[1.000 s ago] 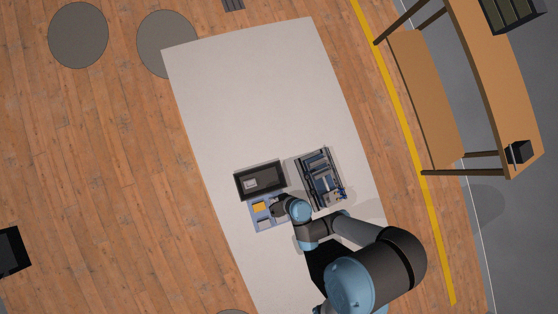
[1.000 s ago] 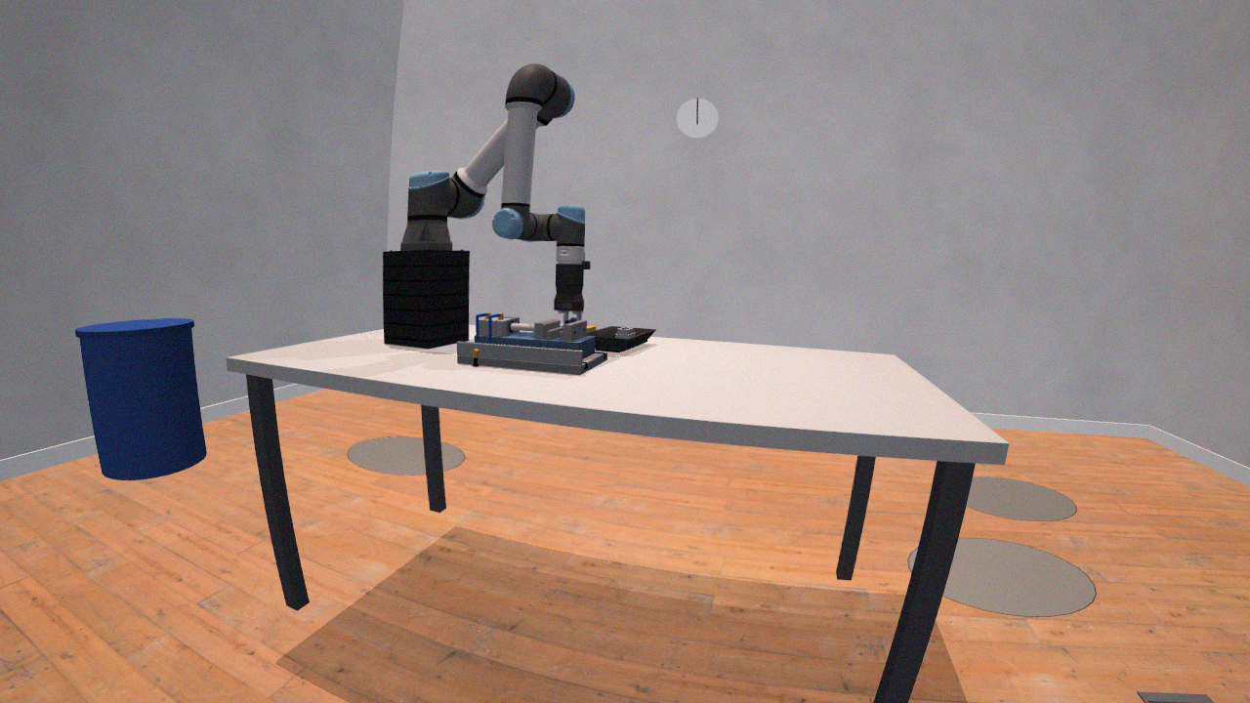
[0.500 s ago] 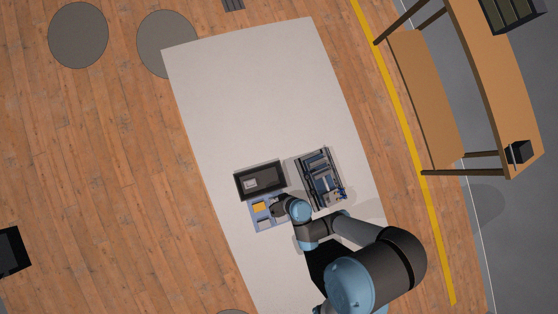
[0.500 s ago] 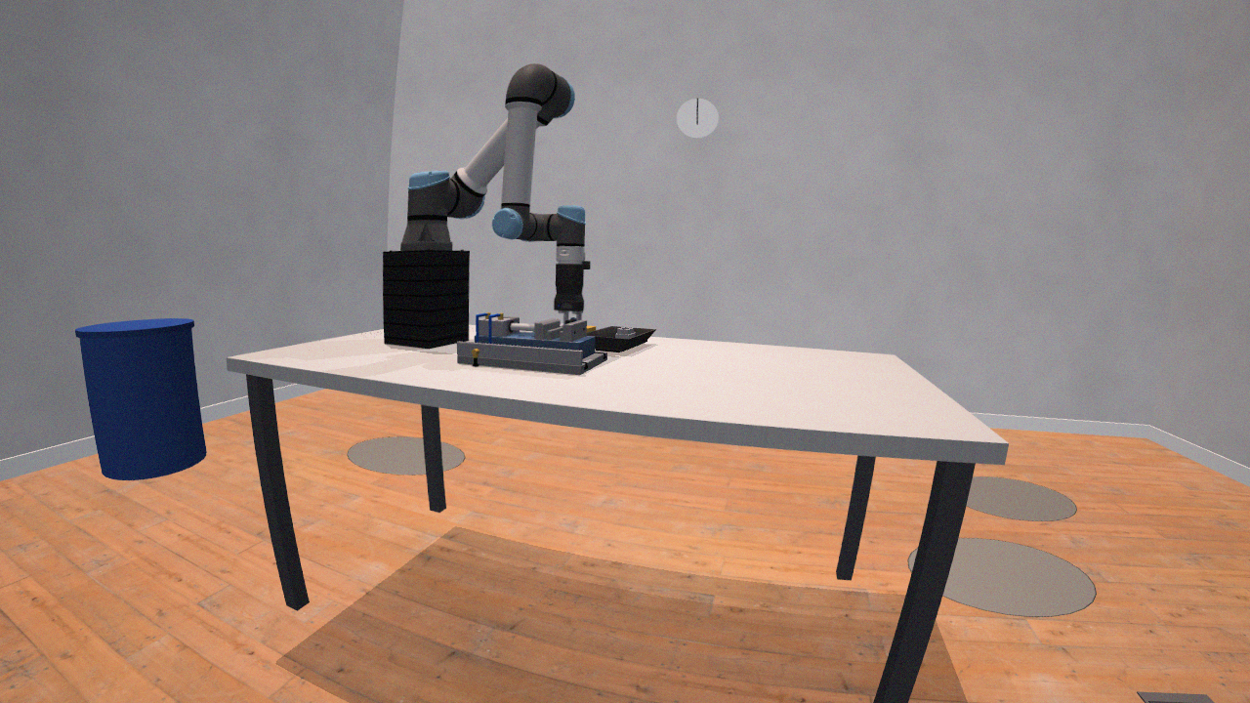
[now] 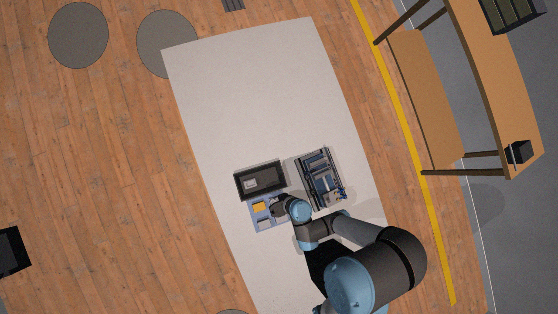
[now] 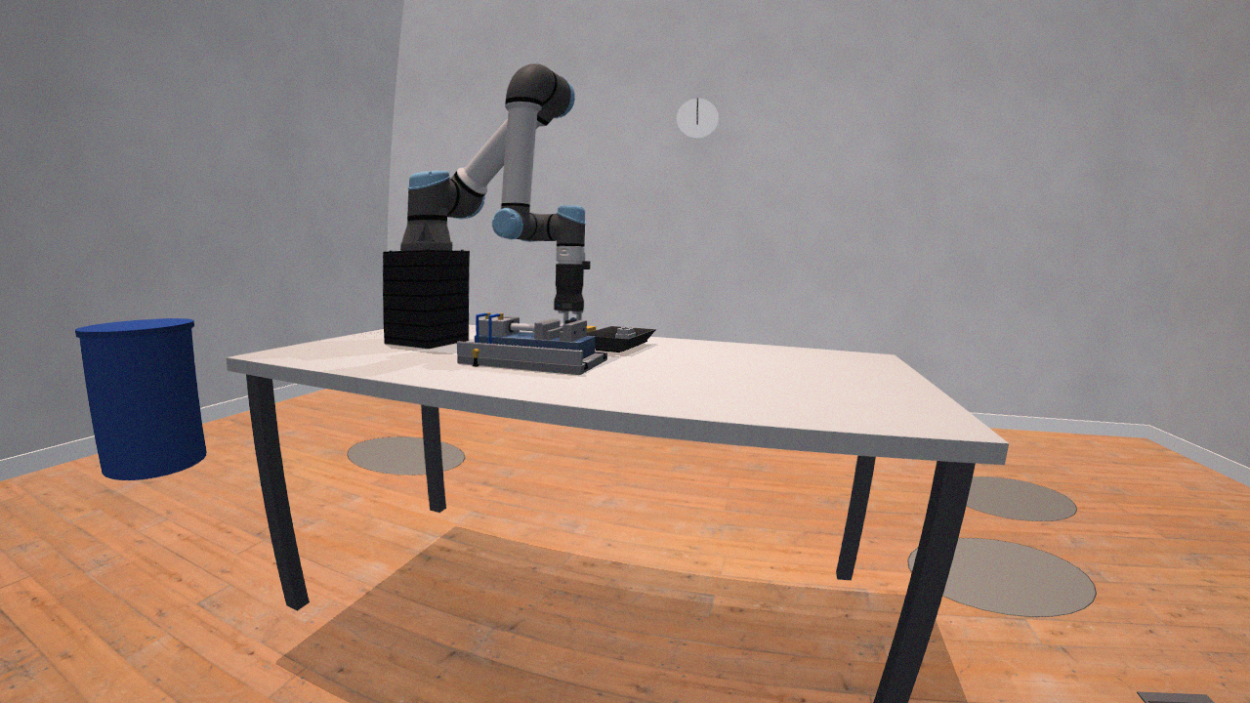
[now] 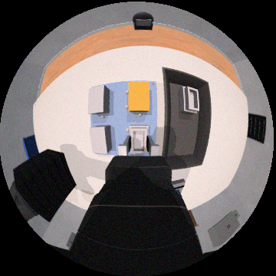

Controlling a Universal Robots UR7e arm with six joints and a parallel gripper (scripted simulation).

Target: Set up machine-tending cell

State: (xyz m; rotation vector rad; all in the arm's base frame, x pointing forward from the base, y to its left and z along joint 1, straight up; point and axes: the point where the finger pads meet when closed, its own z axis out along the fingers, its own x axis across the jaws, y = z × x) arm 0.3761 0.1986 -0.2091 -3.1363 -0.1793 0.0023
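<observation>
Now: the brass blank 1 cm behind my hand, 9 cm to the left of it and 3 cm below it. The rest, counted from my hand: vise: 6 cm ahead, 25 cm to the right, 1 cm below.
</observation>
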